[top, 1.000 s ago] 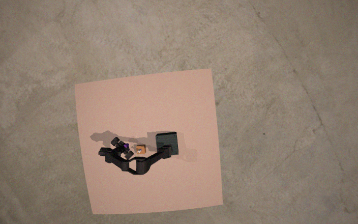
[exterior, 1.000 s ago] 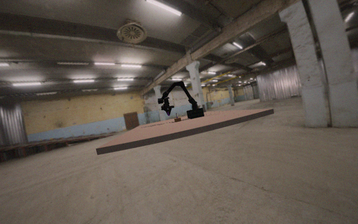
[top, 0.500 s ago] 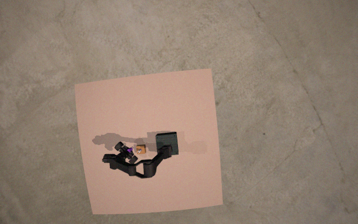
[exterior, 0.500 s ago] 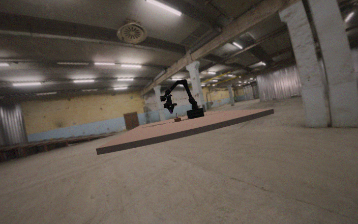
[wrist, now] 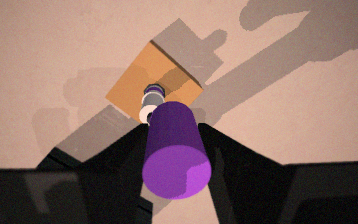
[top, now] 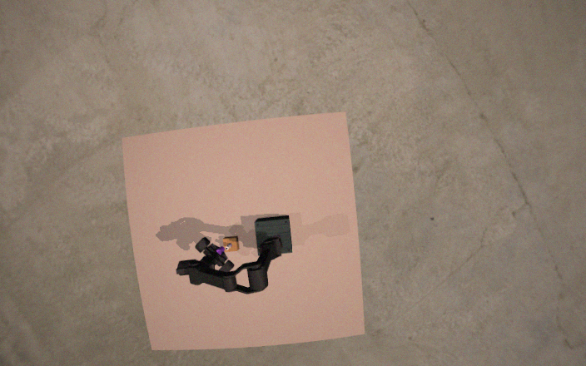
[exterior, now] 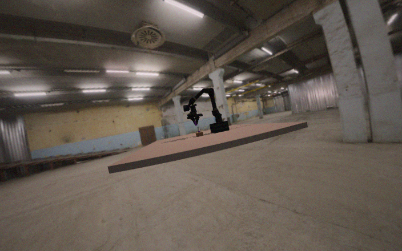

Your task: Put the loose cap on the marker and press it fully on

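My gripper tip is now 110 mm above the holder block, 20 mm past it and 10 mm to the right of it. The rest, counted from my gripper tip: purple cap (10 mm above).
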